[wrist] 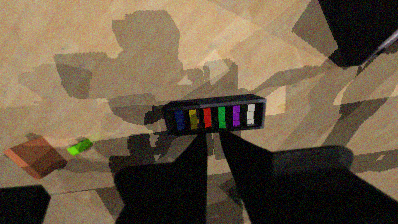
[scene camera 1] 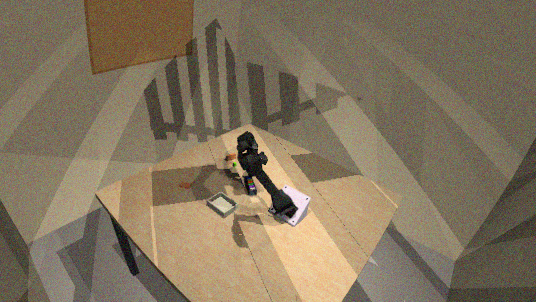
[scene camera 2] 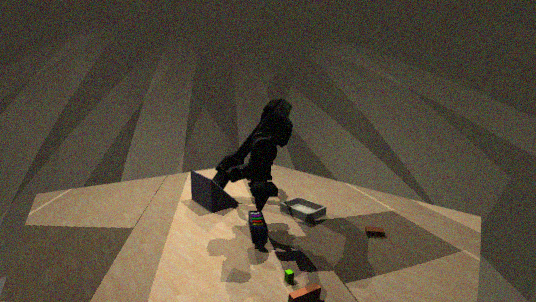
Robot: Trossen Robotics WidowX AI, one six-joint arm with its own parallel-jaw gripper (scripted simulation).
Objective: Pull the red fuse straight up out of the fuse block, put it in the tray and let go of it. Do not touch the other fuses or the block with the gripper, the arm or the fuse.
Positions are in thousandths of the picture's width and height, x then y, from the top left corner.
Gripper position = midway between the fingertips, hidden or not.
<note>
In view: my gripper (scene camera 2: 482, 694).
My gripper shows as well in the wrist view (wrist: 534, 596).
</note>
